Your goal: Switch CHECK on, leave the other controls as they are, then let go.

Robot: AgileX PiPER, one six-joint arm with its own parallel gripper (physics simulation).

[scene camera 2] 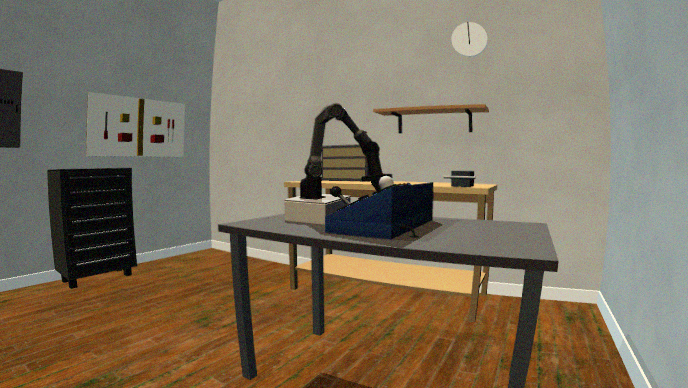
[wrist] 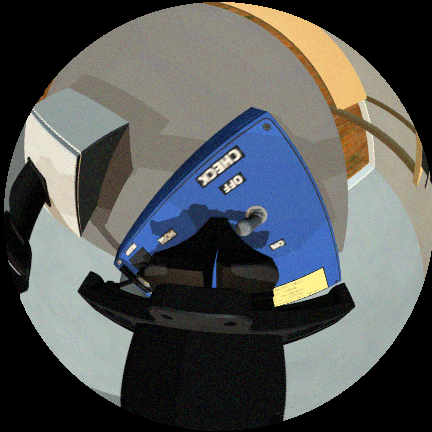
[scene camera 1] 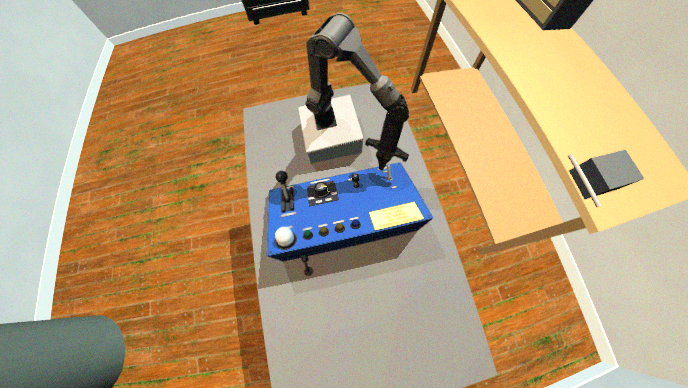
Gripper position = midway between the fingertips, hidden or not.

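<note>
Gripper [wrist: 217, 227]. Blue control panel [scene camera 1: 379, 207], [scene camera 2: 399, 208], [wrist: 250, 166].
</note>
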